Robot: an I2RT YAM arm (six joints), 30 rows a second.
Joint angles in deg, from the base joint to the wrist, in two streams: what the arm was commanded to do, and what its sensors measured. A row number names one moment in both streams.
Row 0, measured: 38.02, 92.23, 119.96, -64.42, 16.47, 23.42
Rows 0 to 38, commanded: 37.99, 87.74, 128.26, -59.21, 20.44, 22.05; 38.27, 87.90, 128.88, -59.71, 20.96, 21.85; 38.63, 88.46, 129.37, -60.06, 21.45, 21.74; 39.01, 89.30, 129.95, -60.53, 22.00, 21.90; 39.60, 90.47, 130.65, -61.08, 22.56, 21.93; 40.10, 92.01, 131.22, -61.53, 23.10, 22.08; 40.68, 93.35, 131.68, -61.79, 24.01, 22.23; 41.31, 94.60, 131.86, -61.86, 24.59, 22.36; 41.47, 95.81, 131.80, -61.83, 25.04, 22.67; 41.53, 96.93, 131.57, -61.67, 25.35, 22.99; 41.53, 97.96, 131.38, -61.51, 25.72, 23.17; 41.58, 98.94, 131.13, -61.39, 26.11, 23.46; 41.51, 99.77, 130.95, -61.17, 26.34, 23.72; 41.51, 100.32, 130.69, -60.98, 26.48, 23.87; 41.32, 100.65, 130.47, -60.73, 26.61, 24.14; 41.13, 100.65, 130.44, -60.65, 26.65, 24.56; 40.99, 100.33, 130.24, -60.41, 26.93, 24.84; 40.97, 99.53, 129.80, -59.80, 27.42, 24.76; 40.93, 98.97, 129.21, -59.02, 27.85, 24.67; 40.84, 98.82, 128.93, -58.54, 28.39, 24.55; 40.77, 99.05, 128.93, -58.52, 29.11, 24.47; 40.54, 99.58, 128.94, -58.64, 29.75, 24.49; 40.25, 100.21, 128.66, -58.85, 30.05, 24.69; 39.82, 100.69, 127.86, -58.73, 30.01, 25.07; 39.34, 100.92, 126.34, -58.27, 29.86, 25.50; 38.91, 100.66, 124.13, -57.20, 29.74, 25.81; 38.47, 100.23, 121.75, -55.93, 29.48, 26.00; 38.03, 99.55, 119.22, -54.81, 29.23, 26.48; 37.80, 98.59, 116.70, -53.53, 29.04, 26.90; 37.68, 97.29, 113.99, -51.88, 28.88, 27.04; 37.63, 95.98, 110.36, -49.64, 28.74, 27.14; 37.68, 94.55, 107.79, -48.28, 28.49, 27.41; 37.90, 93.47, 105.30, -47.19, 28.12, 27.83; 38.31, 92.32, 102.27, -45.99, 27.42, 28.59; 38.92, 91.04, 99.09, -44.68, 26.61, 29.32; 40.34, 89.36, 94.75, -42.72, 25.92, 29.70; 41.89, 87.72, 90.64, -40.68, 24.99, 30.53; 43.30, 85.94, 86.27, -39.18, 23.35, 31.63; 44.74, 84.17, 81.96, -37.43, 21.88, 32.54
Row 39, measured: 39.16, 93.19, 92.68, -51.22, 26.41, 26.92
